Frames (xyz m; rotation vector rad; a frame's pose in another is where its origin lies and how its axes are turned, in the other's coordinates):
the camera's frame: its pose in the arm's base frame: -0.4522 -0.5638 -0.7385 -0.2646 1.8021 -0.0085
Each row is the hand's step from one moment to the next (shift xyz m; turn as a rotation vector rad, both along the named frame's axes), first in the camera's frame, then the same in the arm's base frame.
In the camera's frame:
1: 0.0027 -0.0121 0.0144 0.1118 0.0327 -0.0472
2: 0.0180 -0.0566 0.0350 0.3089 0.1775 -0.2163
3: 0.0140 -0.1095 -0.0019 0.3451 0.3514 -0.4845
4: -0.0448 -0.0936 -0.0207 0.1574 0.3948 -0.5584
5: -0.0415 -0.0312 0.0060 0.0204 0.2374 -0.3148
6: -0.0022 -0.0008 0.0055 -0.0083 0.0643 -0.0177
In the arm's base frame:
1: 0.0153 -0.0103 -0.0044 -0.0758 0.0049 -0.1001
2: 0.0395 -0.0537 -0.0176 -0.3070 0.0868 -0.2682
3: 0.0142 -0.1094 0.0031 -0.6027 0.2133 -0.2618
4: 0.0064 -0.0857 0.0617 -0.6396 0.2801 -0.0701
5: 0.0204 -0.0219 0.0428 -0.3480 0.1849 0.0238
6: 0.0059 0.0004 0.0009 -0.0264 0.0617 0.0029

